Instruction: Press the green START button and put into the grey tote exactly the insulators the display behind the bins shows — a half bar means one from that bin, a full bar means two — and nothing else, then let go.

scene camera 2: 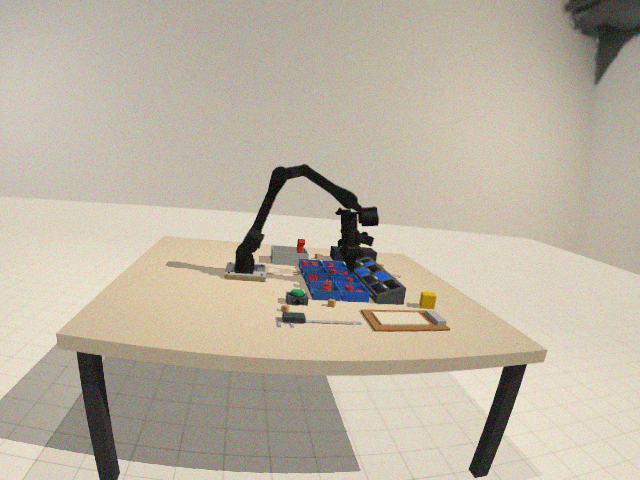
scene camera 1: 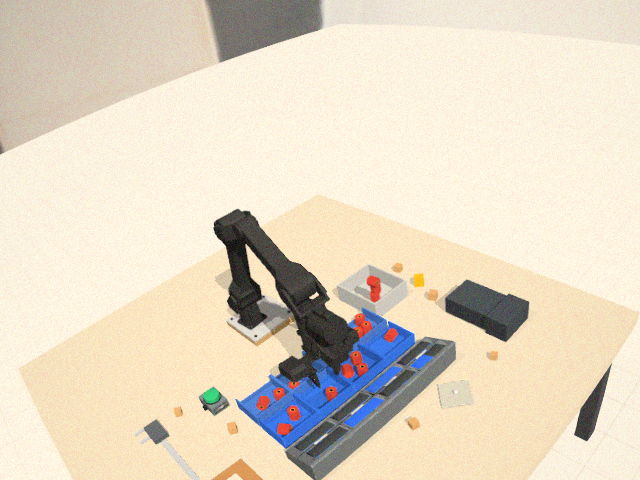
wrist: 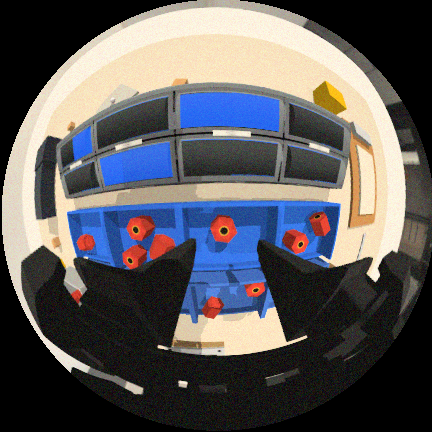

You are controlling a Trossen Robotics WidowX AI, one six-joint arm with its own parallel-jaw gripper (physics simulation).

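Places are measured from the arm's base along level axes (x ahead, y left, z up), in metres.
Where they show: gripper, fingertip midpoint: (scene camera 2: 350, 270) (scene camera 1: 328, 381) (wrist: 226, 244); arm's base, link origin: (scene camera 2: 243, 270) (scene camera 1: 252, 319).
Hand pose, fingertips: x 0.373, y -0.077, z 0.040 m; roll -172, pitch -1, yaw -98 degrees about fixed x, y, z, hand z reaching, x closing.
Note:
Each offset is from my fingertips to the top centre of the thing. "spot": to the spot under its first point.
My gripper (scene camera 1: 326, 377) (scene camera 2: 349, 266) (wrist: 226, 244) is open and empty, pointing down over the blue bins (scene camera 2: 356, 296) (wrist: 225, 262). A red insulator @[dx +0.002, dy +0.000, dz -0.031 m] (scene camera 1: 330, 392) (wrist: 223, 230) stands alone in the bin at the fingertips, apart from them. The neighbouring display-side bins hold three, two and one insulators. The grey tote @[dx -0.160, dy +0.352, dz -0.009 m] (scene camera 1: 351, 298) (scene camera 2: 285, 254) holds red insulators @[dx -0.121, dy +0.325, dz +0.020 m] (scene camera 1: 374, 288) (scene camera 2: 300, 245), piled up; their exact number is unclear. The display @[spot: dx +0.152, dy +0.002, dz -0.035 m] (scene camera 1: 382, 418) (wrist: 176, 170) shows, in the wrist view, full bars top third and bottom second, and a half bar top left. The green START button @[dx -0.224, dy -0.186, dz -0.022 m] (scene camera 1: 211, 395) (scene camera 2: 297, 292) stands beside the bins.
A black box @[dx +0.158, dy +0.440, dz -0.007 m] (scene camera 1: 485, 310) lies beyond the tote and display end. A yellow block @[dx +0.213, dy -0.223, dz -0.017 m] (scene camera 2: 427, 300) (wrist: 329, 97) and an orange frame @[spot: dx -0.047, dy -0.342, dz -0.060 m] (scene camera 2: 367, 320) (wrist: 354, 200) lie past the display's other end. A caliper-like tool @[spot: dx -0.255, dy -0.346, dz -0.043 m] (scene camera 1: 156, 431) (scene camera 2: 293, 317) and small orange cubes lie around.

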